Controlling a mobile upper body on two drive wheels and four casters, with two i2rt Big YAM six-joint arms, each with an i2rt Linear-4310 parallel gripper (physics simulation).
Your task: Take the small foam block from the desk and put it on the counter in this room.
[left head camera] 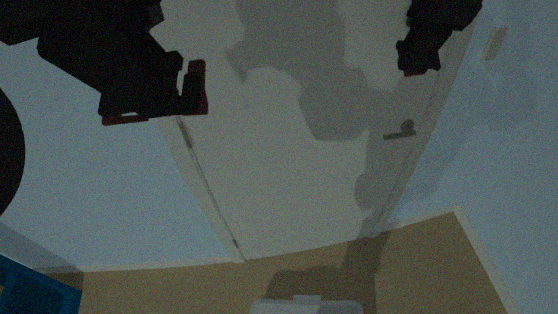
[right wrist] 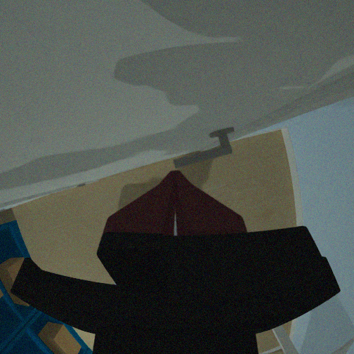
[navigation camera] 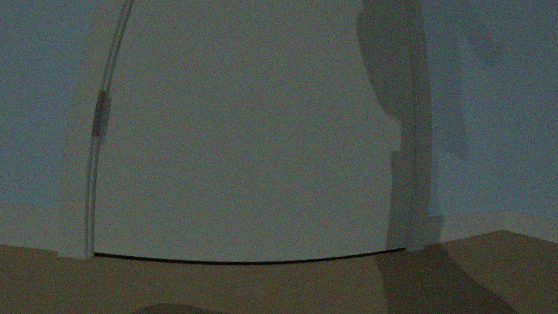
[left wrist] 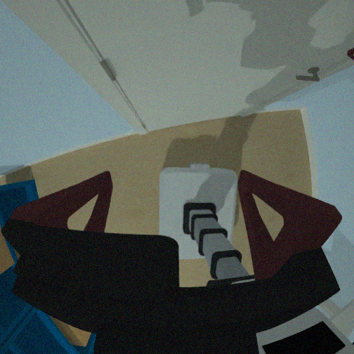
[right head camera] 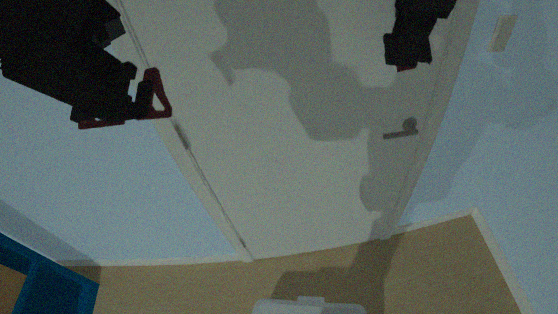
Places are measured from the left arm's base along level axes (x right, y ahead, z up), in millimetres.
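Where they show: left gripper, fingertip midpoint: [left head camera: 175, 113] [right head camera: 146, 116]; right gripper, fingertip midpoint: [left head camera: 404, 74] [right head camera: 398, 69].
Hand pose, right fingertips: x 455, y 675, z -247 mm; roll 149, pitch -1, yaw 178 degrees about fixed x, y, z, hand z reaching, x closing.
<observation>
After its pixels a point has its place.
The foam block, the desk and the counter do not show in any view. My left gripper [left head camera: 162, 116] @(y 359, x 9, z -129 mm) [right head camera: 131, 119] @(y 359, x 9, z -129 mm) [left wrist: 174, 177] is open, with its dark red fingers wide apart and nothing between them. My right gripper [left head camera: 413, 73] @(y 675, x 455, z -247 mm) [right head camera: 406, 68] @(y 675, x 455, z -247 mm) [right wrist: 174, 177] is shut and empty, its fingertips meeting. Both grippers are raised in front of a closed pale door [left head camera: 275, 200] @(y 640, x 83, z -791 mm) [right head camera: 280, 200] @(y 643, x 94, z -794 mm) [left wrist: 175, 75] [right wrist: 75, 100] [navigation camera: 250, 150] @(y 658, x 161, z -1164 mm). In the right wrist view the fingertips appear just below the door handle [left head camera: 400, 135] @(y 689, x 506, z -480 mm) [right head camera: 400, 134] @(y 688, x 504, z -480 mm) [left wrist: 307, 77] [right wrist: 200, 157].
A blue shelf unit [left head camera: 72, 300] @(y 133, x -1201, z -1338 mm) [right head camera: 90, 290] @(y 144, x -1203, z -1340 mm) [right wrist: 15, 235] holding brown boxes [right wrist: 60, 340] stands at the lower left. My white base [left head camera: 280, 307] @(y 281, x 106, z -1150 mm) [right head camera: 285, 307] @(y 283, x 117, z -1150 mm) [left wrist: 172, 225] is near the door. Blue walls [left head camera: 125, 200] @(y 527, x -499, z -676 mm) [navigation camera: 500, 175] @(y 927, x 1250, z -1160 mm) flank the door and meet in a corner at the right.
</observation>
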